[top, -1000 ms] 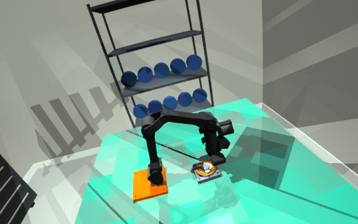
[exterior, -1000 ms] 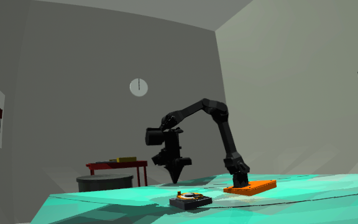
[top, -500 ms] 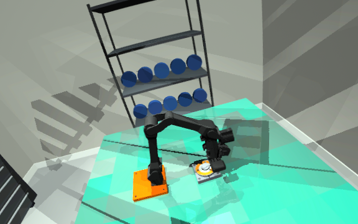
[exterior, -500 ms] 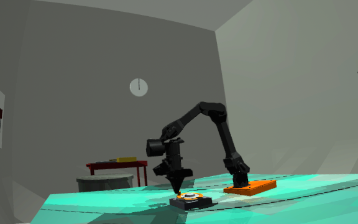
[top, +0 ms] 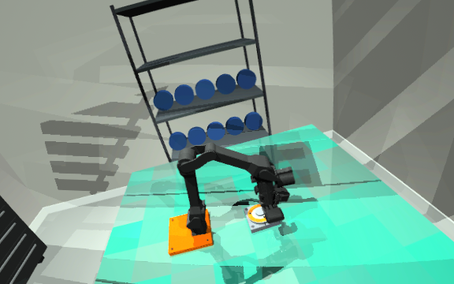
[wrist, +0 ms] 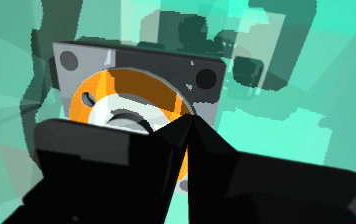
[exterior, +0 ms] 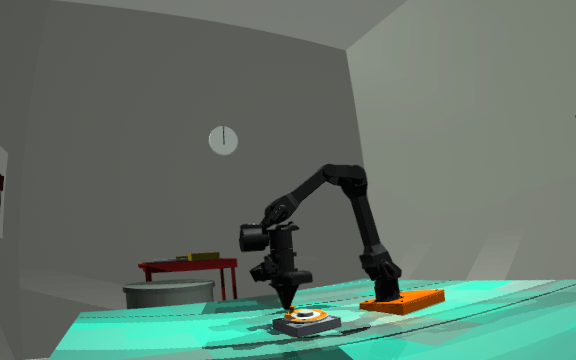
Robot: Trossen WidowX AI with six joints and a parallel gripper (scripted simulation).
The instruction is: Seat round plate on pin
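The round plate lies 20 mm behind my gripper tip, 20 mm to the left of it and 10 mm below it. Round my gripper tip: base 30 mm behind, 40 mm to the left, 20 mm below.
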